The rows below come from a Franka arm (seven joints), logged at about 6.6 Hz.
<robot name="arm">
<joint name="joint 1" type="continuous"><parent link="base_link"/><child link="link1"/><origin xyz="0 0 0.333"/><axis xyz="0 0 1"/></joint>
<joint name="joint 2" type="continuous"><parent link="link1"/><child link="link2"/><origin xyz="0 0 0" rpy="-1.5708 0 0"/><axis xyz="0 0 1"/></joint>
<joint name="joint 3" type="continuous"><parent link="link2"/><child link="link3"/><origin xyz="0 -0.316 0" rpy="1.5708 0 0"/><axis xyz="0 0 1"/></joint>
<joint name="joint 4" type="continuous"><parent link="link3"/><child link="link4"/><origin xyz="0.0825 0 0" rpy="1.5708 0 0"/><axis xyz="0 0 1"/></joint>
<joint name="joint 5" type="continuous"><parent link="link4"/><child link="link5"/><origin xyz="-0.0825 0.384 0" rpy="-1.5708 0 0"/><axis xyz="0 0 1"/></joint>
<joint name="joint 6" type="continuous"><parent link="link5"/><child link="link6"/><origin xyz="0 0 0" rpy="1.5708 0 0"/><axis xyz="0 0 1"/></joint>
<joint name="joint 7" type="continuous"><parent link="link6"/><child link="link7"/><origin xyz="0.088 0 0" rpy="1.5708 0 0"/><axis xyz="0 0 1"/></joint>
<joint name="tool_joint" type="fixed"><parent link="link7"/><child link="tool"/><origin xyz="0 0 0.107"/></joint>
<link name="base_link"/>
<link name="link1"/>
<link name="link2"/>
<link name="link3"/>
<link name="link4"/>
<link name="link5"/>
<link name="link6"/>
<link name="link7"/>
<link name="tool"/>
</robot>
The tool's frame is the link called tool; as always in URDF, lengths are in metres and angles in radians. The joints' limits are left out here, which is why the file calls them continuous.
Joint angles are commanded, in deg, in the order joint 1, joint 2, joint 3, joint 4, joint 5, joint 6, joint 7. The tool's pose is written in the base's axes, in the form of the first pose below.
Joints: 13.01 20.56 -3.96 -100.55 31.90 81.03 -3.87
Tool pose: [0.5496, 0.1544, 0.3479], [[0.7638, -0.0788, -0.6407], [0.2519, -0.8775, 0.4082], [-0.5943, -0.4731, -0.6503]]
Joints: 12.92 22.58 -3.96 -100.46 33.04 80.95 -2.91
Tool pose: [0.5506, 0.1558, 0.3295], [[0.7426, -0.1186, -0.6592], [0.2342, -0.8761, 0.4215], [-0.6275, -0.4674, -0.6228]]
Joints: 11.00 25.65 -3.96 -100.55 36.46 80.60 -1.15
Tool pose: [0.5549, 0.1433, 0.3015], [[0.7080, -0.2276, -0.6686], [0.1860, -0.8531, 0.4874], [-0.6813, -0.4694, -0.5617]]
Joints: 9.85 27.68 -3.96 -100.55 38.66 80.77 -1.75
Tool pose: [0.5579, 0.1357, 0.2833], [[0.6944, -0.2747, -0.6651], [0.1795, -0.8289, 0.5298], [-0.6968, -0.4873, -0.5263]]
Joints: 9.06 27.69 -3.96 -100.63 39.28 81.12 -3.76
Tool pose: [0.5605, 0.1288, 0.2831], [[0.7103, -0.2678, -0.6510], [0.1963, -0.8127, 0.5486], [-0.6760, -0.5174, -0.5247]]
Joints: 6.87 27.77 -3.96 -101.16 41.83 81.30 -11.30
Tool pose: [0.5646, 0.1111, 0.2816], [[0.7527, -0.2301, -0.6168], [0.2704, -0.7462, 0.6084], [-0.6002, -0.6247, -0.4995]]
